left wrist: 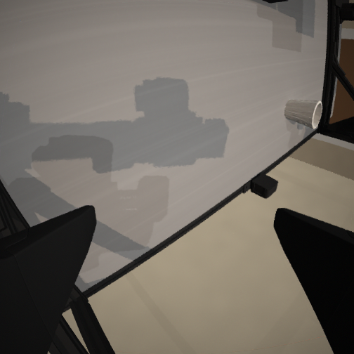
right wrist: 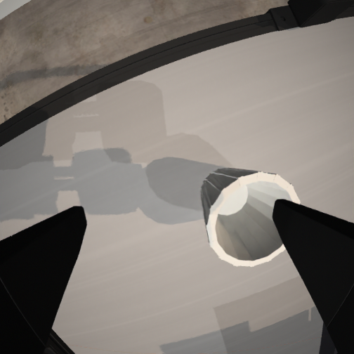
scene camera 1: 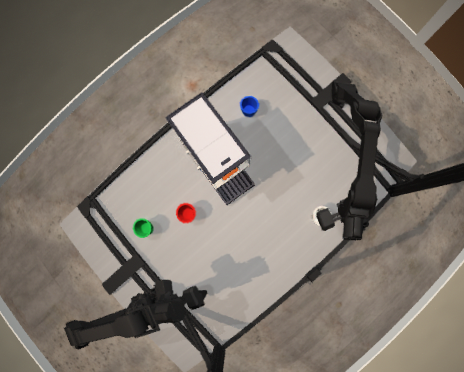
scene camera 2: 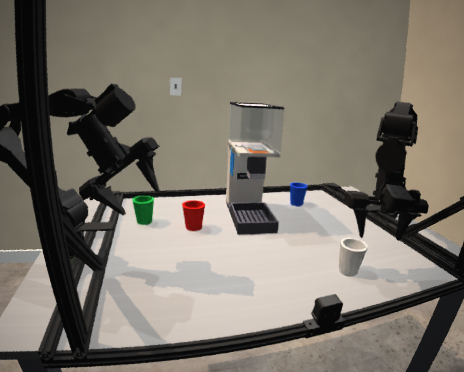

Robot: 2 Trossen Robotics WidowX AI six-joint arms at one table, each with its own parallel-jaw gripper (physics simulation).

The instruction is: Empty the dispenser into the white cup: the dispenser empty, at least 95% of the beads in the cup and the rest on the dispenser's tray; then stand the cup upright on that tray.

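Seen in the pictures: left gripper, fingertip midpoint: (scene camera 2: pixel 141 203); right gripper, fingertip midpoint: (scene camera 1: pixel 339 215) (scene camera 2: pixel 379 238); left arm's base at its link origin: (scene camera 1: pixel 148 302); right arm's base at its link origin: (scene camera 1: pixel 338 96) (scene camera 2: pixel 387 211).
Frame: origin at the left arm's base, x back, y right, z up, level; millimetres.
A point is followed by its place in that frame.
The white cup (scene camera 1: pixel 318 216) (scene camera 2: pixel 352 259) {z 31, x -569, y 358 mm} (left wrist: pixel 302 112) (right wrist: pixel 250 240) stands upright near the table's front right; no beads show inside it. My right gripper (scene camera 2: pixel 380 236) {z 84, x -619, y 386 mm} (right wrist: pixel 181 212) is open and empty above and beside the cup; one finger overlaps its rim in the right wrist view. The dispenser (scene camera 1: pixel 207 135) {z 340, x -565, y -73 mm} (scene camera 2: pixel 245 185) {z 65, x -578, y -121 mm} stands at the back, with a clear hopper (scene camera 2: pixel 256 122) {z 298, x -507, y 24 mm} in which I make out no beads. Its dark slatted tray (scene camera 1: pixel 236 189) {z -7, x -516, y 44 mm} (scene camera 2: pixel 256 228) {z -1, x -502, y 65 mm} bears no cup. My left gripper (scene camera 2: pixel 140 201) {z 152, x -162, y 129 mm} (left wrist: pixel 187 217) is open and empty, raised at the left, far from the white cup.
A green cup (scene camera 1: pixel 143 228) {z -7, x -221, y -158 mm} (scene camera 2: pixel 144 210) {z 30, x -224, y -120 mm} and a red cup (scene camera 1: pixel 186 213) {z -7, x -352, y -56 mm} (scene camera 2: pixel 193 215) {z 34, x -343, y -22 mm} stand left of the dispenser. A blue cup (scene camera 1: pixel 249 106) {z -7, x -797, y -79 mm} (scene camera 2: pixel 298 194) {z 28, x -766, y -50 mm} stands right of it. Black rails edge the table, and a small black block (scene camera 2: pixel 327 310) {z 22, x -397, y 443 mm} sits on the front rail.
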